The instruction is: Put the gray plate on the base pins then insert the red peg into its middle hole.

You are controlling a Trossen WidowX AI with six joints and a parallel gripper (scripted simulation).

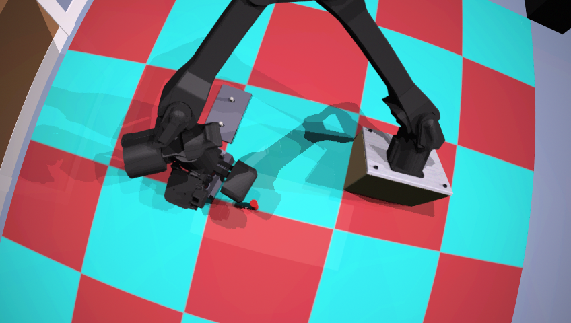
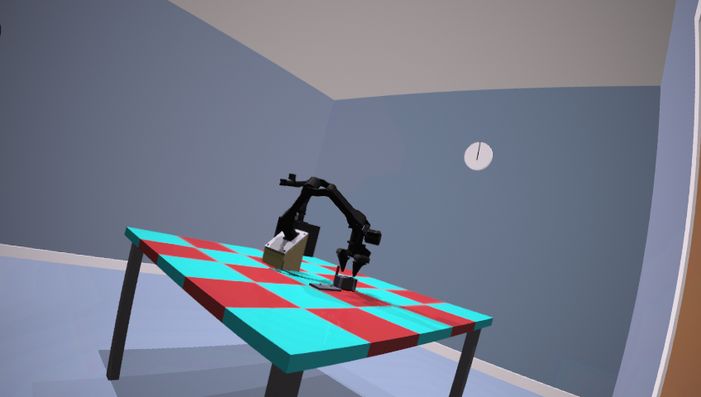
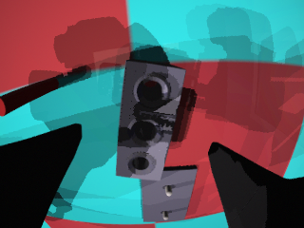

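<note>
My gripper tip is now 30 mm above the gray plate. Round my gripper tip: dark base (10 mm ahead, 140 mm to the right, 60 mm below); red peg (100 mm behind, 40 mm to the left, 20 mm below).
</note>
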